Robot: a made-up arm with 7 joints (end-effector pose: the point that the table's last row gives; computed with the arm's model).
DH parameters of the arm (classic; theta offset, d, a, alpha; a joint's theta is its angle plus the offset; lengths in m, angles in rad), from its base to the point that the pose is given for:
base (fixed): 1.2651 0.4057 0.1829 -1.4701
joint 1: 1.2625 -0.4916 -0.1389 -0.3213
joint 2: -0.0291 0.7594 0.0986 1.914
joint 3: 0 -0.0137 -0.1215 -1.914
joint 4: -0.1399 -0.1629 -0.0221 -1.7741
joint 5: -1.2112 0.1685 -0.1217 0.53
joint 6: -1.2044 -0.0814 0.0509 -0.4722
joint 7: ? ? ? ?
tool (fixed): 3.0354 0.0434 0 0
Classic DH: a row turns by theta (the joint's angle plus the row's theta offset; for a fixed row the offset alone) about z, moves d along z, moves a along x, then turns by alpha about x.
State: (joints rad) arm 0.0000 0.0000 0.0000 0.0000 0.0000 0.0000 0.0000
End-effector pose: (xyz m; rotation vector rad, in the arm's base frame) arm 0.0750 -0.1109 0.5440 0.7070 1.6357 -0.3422
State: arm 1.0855 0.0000 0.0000 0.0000 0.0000 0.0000 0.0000
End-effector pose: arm 0.1721 0.1447 0.6995 -0.2314 1.5139 -1.1492
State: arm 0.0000 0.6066 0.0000 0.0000 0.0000 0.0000 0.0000
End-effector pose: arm 0.0750 -0.0622 0.5875 0.2448 1.4223 -0.7947
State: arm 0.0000 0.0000 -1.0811 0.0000 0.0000 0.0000 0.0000
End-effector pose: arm -0.2361 -0.0699 0.7543 0.7151 0.5248 -0.4460
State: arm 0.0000 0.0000 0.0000 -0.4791 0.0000 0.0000 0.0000
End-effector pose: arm 0.0750 -0.1205 0.5055 1.0628 1.7345 0.0578
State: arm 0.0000 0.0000 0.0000 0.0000 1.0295 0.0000 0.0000
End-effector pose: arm -0.0320 -0.1771 0.6206 1.1991 0.6526 -0.1492
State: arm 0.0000 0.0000 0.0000 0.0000 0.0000 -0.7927 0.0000
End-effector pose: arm 0.1072 -0.1109 0.5229 0.6013 2.3773 -0.6805
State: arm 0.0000 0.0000 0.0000 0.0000 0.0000 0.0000 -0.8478
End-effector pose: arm 0.0703 -0.0977 0.5120 0.5748 2.5020 -0.1940
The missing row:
joint 7: -0.8214 -0.0335 0.0112 1.2308
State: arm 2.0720 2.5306 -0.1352 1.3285 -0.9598 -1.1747 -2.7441
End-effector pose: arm 0.0982 0.3232 0.4525 0.2629 0.4225 -0.3392
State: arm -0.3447 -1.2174 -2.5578 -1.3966 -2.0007 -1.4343 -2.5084
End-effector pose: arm -0.3245 0.0265 0.5931 0.0309 -1.2859 -0.3510
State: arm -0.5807 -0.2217 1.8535 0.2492 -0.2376 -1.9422 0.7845
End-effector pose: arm -0.1789 0.4542 0.1562 2.0948 -2.0265 -0.5788
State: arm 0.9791 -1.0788 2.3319 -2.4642 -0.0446 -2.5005 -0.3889
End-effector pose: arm -0.2772 0.4864 0.4883 -0.1838 1.0839 -2.0730
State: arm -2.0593 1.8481 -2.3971 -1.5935 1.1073 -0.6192 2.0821
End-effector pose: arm -0.3716 0.3928 0.1145 1.3675 -2.2696 1.0731
